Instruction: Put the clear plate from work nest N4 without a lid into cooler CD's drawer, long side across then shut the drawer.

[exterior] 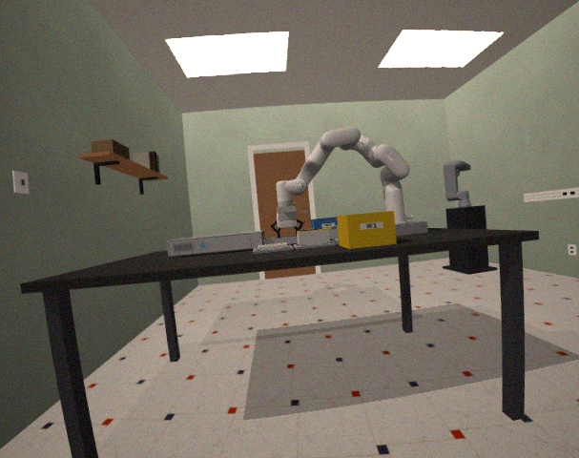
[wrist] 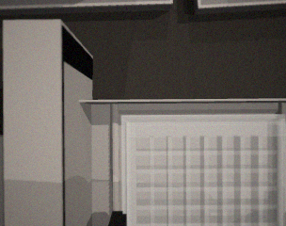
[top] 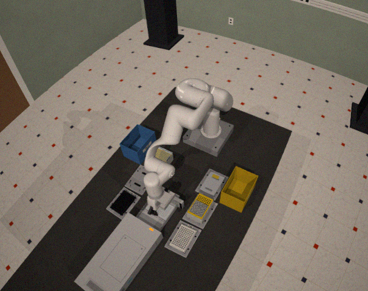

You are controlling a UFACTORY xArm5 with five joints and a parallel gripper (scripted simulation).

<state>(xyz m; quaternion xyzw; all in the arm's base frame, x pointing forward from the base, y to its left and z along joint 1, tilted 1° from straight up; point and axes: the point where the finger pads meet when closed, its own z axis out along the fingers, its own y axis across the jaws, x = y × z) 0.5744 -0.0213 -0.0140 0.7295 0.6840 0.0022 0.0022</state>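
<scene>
Now: hand 1 cm above the clear plate. Also, from my hand: drawer 3 cm ahead; black plate 20 cm to the right, 7 cm ahead, 2 cm below; white plate 18 cm to the left, 9 cm ahead, 2 cm below.
</scene>
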